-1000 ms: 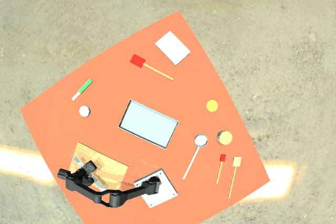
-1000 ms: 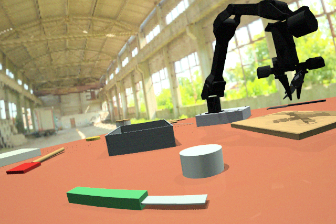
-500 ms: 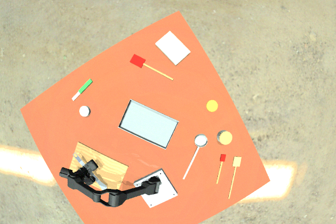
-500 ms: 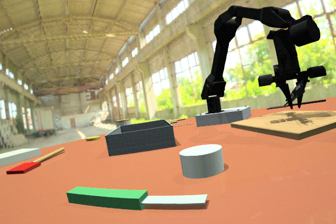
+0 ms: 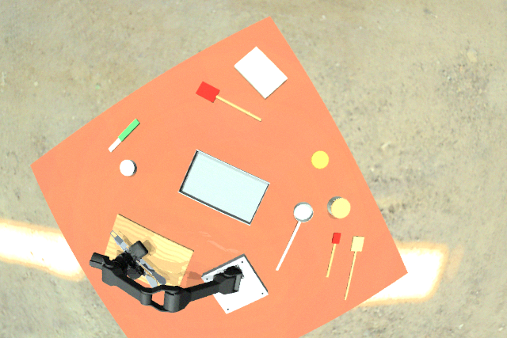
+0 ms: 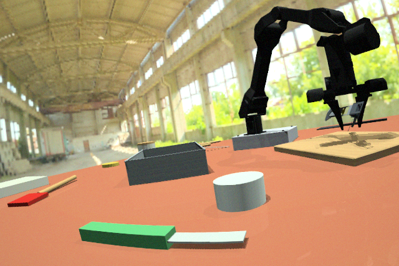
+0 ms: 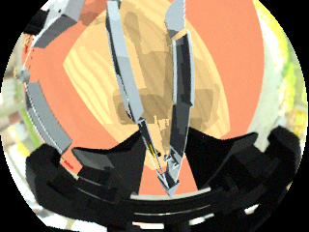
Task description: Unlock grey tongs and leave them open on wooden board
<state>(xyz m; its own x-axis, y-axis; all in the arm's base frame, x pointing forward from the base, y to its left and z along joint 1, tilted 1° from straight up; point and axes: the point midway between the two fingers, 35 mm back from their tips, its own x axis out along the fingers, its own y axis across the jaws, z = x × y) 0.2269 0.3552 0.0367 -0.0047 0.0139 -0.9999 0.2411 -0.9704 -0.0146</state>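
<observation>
Now: the wooden board 4 cm below my gripper tip, 4 cm behind it and 3 cm to the right of it. Round my gripper tip: green-white tool: 46 cm ahead, 14 cm to the right, 4 cm below; roasting tin: 46 cm to the right, 11 cm ahead, 2 cm below; red spatula: 59 cm to the right, 42 cm ahead, 4 cm below.
</observation>
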